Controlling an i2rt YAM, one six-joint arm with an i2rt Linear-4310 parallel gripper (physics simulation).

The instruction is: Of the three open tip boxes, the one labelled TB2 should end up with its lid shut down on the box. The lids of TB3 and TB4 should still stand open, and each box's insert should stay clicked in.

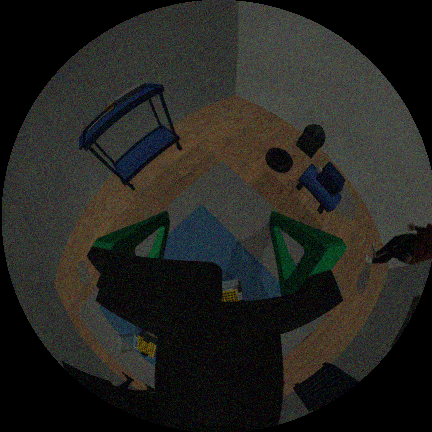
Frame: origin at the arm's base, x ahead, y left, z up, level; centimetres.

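Where they show: gripper, fingertip midpoint: [219, 216].
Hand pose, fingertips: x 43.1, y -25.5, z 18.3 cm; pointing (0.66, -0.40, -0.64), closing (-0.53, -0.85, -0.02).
Each offset is from my fingertips to the centre of the thing. Level surfaces: height alone.
My gripper [219, 216] is open, its two green fingers wide apart with nothing between them, above a blue mat {dz -37.6 cm} [200, 230]. One tip box with a yellow insert {dx -16.3, dy +10.7, dz -31.2 cm} [230, 295] shows in part just past the dark gripper body, right of the middle. Another box with a yellow insert {dx -23.8, dy +51.2, dz -31.2 cm} [146, 345] shows in part at the lower left, with a pale, clear part beside it. The gripper body hides much of both boxes. A third box does not show. The labels cannot be read, and how the lids stand cannot be told.
The mat lies on a grey table top {dz -37.9 cm} [220, 185]. Beyond it on the wooden floor stand a blue cart [122, 179], a round black object [279, 160], a dark rounded object [311, 140] and a blue machine [320, 190]. A dark slatted object [325, 387] is at the lower right.
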